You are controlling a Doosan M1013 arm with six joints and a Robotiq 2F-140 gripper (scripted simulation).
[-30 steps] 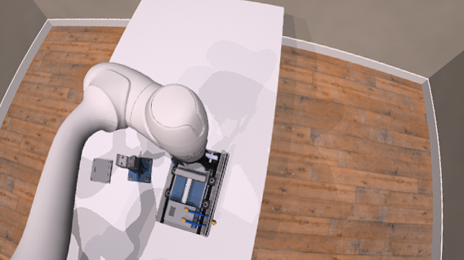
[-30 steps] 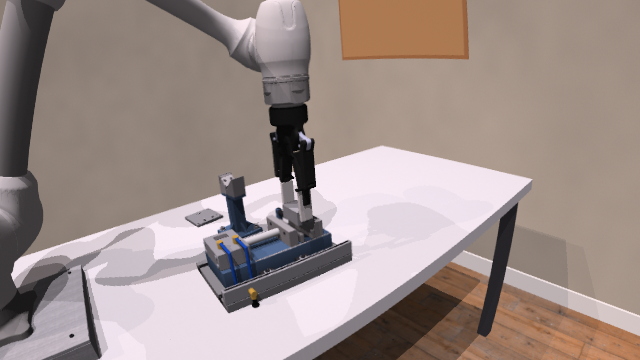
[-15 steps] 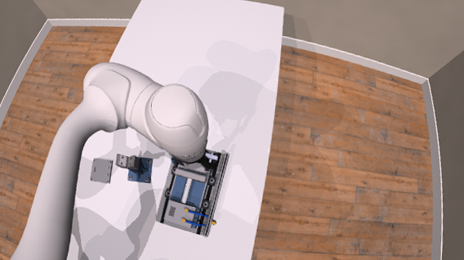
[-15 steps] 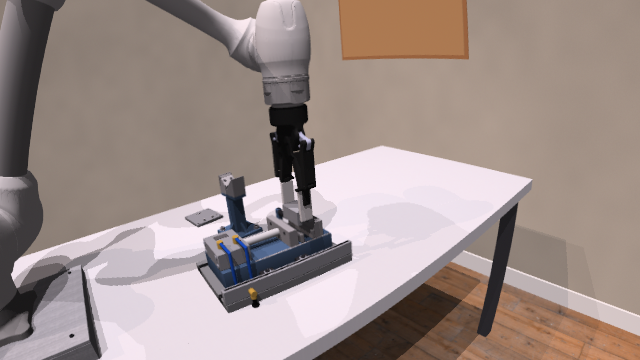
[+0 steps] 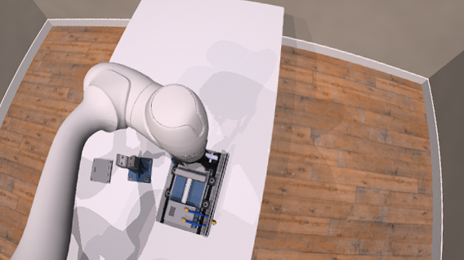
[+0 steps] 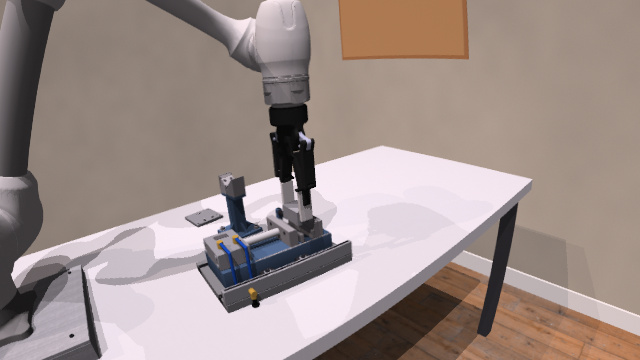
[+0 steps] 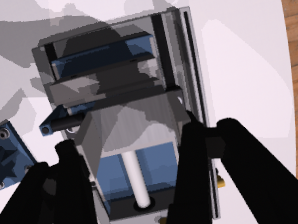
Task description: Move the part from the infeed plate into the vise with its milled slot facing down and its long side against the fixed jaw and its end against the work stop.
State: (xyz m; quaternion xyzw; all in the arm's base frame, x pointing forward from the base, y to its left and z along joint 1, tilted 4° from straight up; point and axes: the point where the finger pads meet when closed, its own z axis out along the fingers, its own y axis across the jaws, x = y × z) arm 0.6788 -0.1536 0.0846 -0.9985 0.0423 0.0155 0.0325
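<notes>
Now: the part 3 cm below my hand. Round my hand: fixed jaw 6 cm below, 3 cm ahead, 2 cm to the left; then moving jaw 6 cm below, 3 cm behind, 2 cm to the left; then cylinder rod 8 cm behind, 6 cm below, 3 cm to the left.
</notes>
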